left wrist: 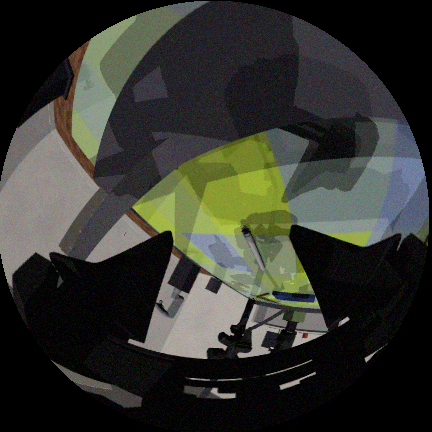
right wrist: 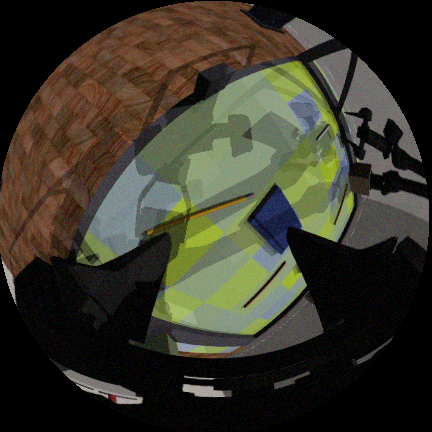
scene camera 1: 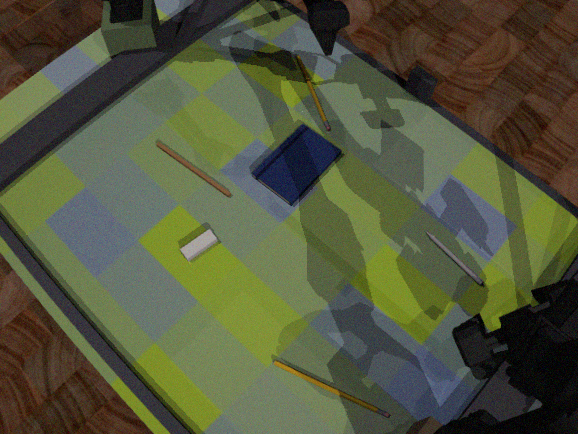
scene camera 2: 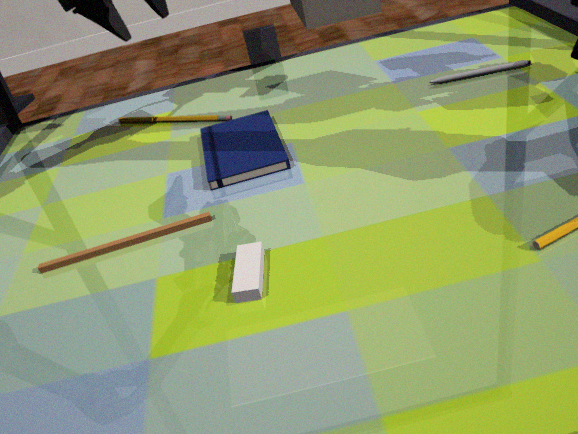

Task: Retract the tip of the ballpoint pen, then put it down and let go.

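Note:
A slim grey ballpoint pen lies flat on the patchwork table top, at the right of both scene views. Its narrow end points toward the blue notebook's side and its dark end toward my left arm. Whether its writing tip is out is too small to tell. My left gripper is wide open and empty; the pen lies beyond the gap between its fingers, apart from them. In scene camera 1 this gripper is dark and partly cut off at the lower right. My right gripper is open and empty, far from the pen.
A blue notebook lies mid-table. A yellow pencil lies beside it, another yellow pencil near the bottom. A brown stick and a white eraser lie at the left.

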